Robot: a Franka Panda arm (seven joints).
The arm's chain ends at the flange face. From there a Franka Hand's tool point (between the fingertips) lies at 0.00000 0.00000 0.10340 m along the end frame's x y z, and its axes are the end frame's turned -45 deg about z.
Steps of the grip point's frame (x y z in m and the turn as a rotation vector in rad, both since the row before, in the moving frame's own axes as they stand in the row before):
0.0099, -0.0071, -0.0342, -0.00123, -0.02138, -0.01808
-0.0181, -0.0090, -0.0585, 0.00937, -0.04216, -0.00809
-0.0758, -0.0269, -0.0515, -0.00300, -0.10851, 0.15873
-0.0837, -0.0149, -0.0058, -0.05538, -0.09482, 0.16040
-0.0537, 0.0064, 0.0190, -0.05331, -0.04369, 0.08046
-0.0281, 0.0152, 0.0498, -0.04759, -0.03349, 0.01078
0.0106, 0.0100, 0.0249, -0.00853, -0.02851, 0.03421
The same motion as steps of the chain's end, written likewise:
0.0034, -0.0137, -0.0342, -0.01599, -0.01425, -0.01808
-0.0154, 0.0040, -0.0584, -0.02319, -0.03644, -0.00809
-0.0643, 0.0271, -0.0509, -0.07885, -0.07461, 0.15873
-0.0660, 0.0380, -0.0052, -0.10621, -0.02789, 0.16040
-0.0339, 0.0354, 0.0192, -0.06859, 0.00680, 0.08046
-0.0101, 0.0247, 0.0500, -0.05733, 0.00997, 0.01078
0.0161, -0.0031, 0.0249, -0.02619, -0.01413, 0.03421

